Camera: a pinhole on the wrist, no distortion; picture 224 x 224 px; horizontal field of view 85.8 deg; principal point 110.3 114.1 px. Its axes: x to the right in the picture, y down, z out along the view. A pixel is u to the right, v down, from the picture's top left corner.
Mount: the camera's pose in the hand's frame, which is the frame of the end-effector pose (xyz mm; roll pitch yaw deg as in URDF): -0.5 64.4 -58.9 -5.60 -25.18 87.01
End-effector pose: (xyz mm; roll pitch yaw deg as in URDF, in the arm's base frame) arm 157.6 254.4 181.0 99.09 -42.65 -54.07
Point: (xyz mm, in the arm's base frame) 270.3 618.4 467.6
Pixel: behind the camera
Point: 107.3 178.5 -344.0
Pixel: 13 192
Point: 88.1 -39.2 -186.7
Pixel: 52 122
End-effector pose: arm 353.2 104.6 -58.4 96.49 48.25 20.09
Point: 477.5 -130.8 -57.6
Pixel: 165 92
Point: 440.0 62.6 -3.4
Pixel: 210 99
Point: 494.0 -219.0 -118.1
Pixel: 152 83
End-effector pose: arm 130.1 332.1 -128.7 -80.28 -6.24 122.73
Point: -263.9 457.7 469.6
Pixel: 41 14
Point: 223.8 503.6 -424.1
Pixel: behind the camera
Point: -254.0 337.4 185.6
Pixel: 91 36
